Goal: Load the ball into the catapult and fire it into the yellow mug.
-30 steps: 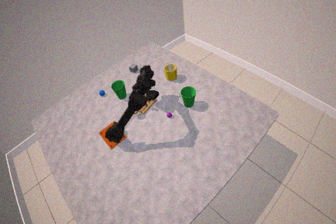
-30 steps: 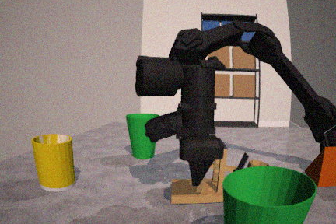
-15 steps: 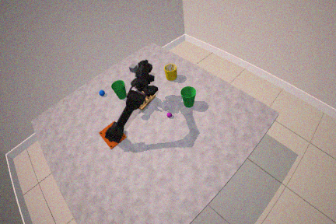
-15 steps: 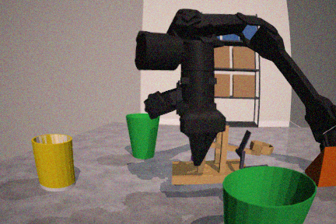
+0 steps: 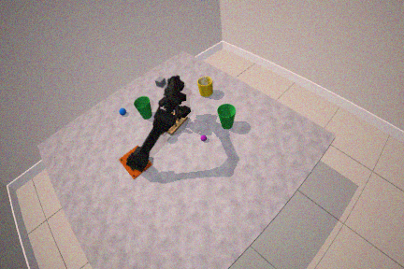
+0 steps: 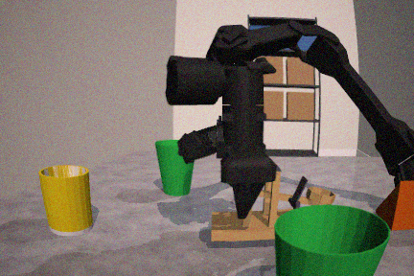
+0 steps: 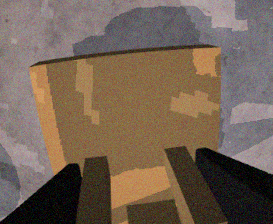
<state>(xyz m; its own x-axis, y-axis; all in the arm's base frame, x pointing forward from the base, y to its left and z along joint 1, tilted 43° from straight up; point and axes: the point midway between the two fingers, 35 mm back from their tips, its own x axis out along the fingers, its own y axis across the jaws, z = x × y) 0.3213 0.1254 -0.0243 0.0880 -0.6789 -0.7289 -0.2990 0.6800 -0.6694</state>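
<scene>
Right now my gripper tip is 40 mm past the catapult upright frame, 10 mm to the left of it and 50 mm below it. The rest, counted from my gripper tip: wooden catapult 70 mm behind, 10 mm to the right, 20 mm above; purple ball 40 mm ahead, 190 mm to the right, 30 mm below; yellow mug 270 mm ahead, 90 mm to the left, 20 mm below.
</scene>
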